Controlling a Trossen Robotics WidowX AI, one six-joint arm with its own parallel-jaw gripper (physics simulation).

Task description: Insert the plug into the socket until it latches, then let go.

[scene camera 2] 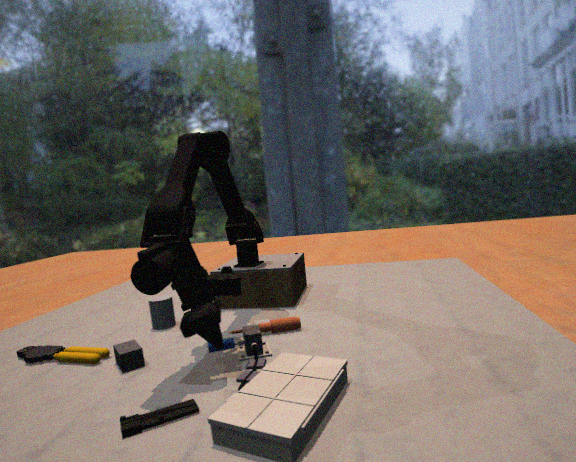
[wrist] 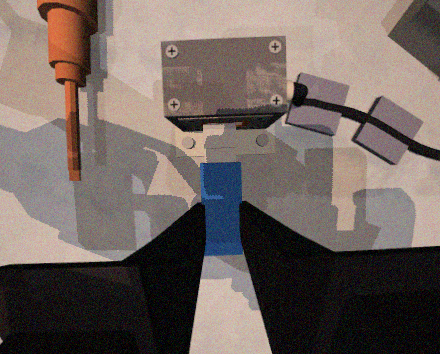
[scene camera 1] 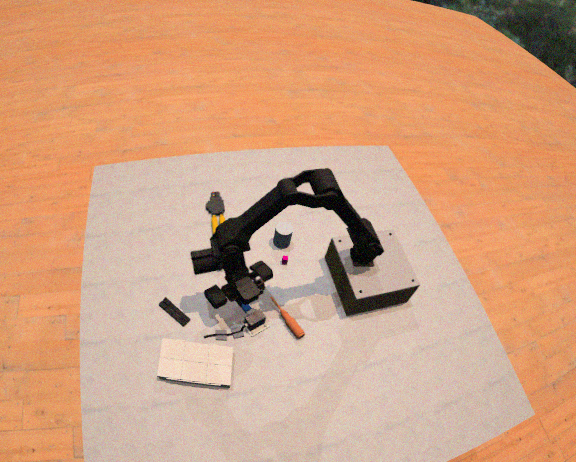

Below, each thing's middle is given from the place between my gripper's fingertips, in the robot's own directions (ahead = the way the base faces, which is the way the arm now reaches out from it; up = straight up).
Labels:
I see the grey socket block [scene camera 2: 252, 336] 5 cm to the left of my hand and 3 cm behind it. The rest, counted from my hand: blue plug [wrist: 221, 180] 1 cm to the left; then dark cube [scene camera 2: 129, 356] 16 cm to the right, 7 cm ahead; then orange-handled screwdriver [wrist: 69, 52] 12 cm behind, 3 cm to the left, 1 cm below.

